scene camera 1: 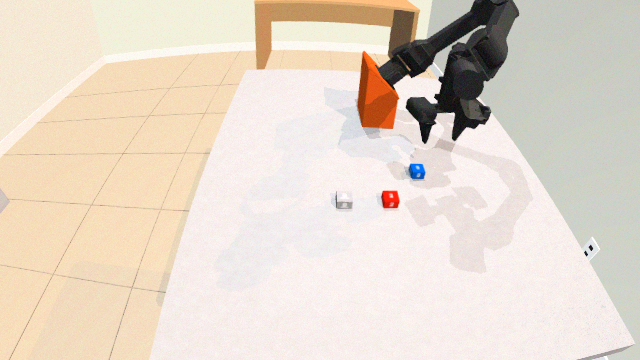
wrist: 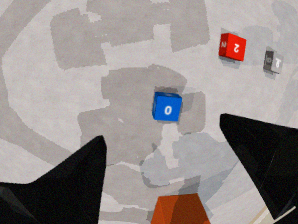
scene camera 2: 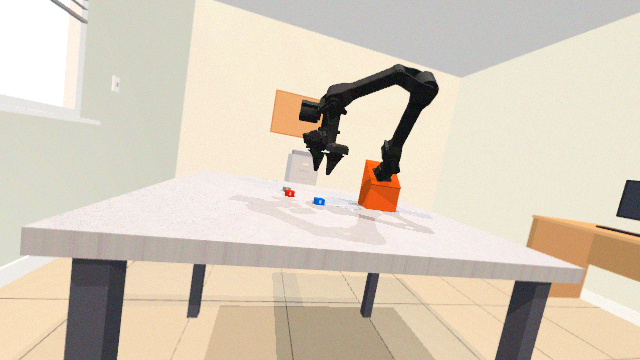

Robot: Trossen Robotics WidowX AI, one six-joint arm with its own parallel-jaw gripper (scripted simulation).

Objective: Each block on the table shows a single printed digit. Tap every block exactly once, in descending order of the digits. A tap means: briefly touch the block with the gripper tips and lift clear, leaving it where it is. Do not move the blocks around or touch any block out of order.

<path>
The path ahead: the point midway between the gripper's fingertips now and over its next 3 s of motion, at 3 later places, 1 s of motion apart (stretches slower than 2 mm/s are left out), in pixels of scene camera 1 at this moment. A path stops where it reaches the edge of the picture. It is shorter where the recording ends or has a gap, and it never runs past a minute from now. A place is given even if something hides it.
The gripper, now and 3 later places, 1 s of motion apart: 439, 141; 412, 148; 374, 156; 345, 185
</path>
